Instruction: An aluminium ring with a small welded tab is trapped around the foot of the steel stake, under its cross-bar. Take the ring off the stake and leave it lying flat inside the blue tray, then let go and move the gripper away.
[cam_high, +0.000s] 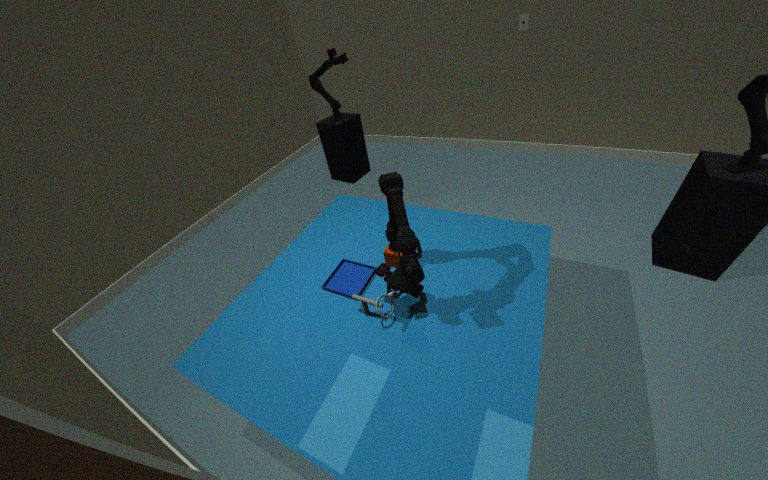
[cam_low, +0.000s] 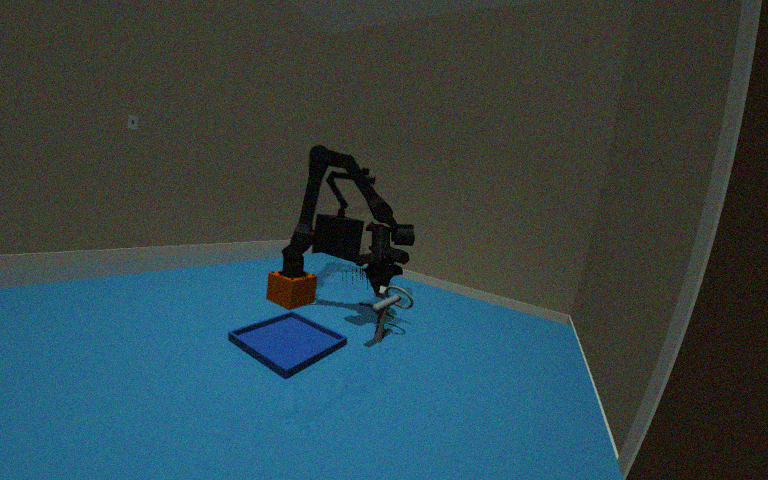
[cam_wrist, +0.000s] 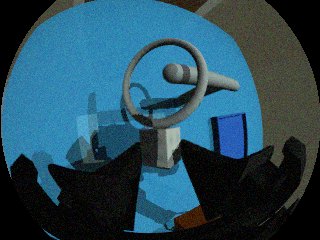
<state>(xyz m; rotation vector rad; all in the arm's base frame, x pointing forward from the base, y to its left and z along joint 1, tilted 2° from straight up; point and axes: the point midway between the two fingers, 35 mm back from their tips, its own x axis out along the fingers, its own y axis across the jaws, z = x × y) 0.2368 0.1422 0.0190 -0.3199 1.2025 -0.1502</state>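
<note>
The aluminium ring is 50 mm ahead of my gripper tip, 10 mm to the left of it and 10 mm above it. Round my gripper tip: blue tray: 40 mm behind, 280 mm to the right, 80 mm below.
</note>
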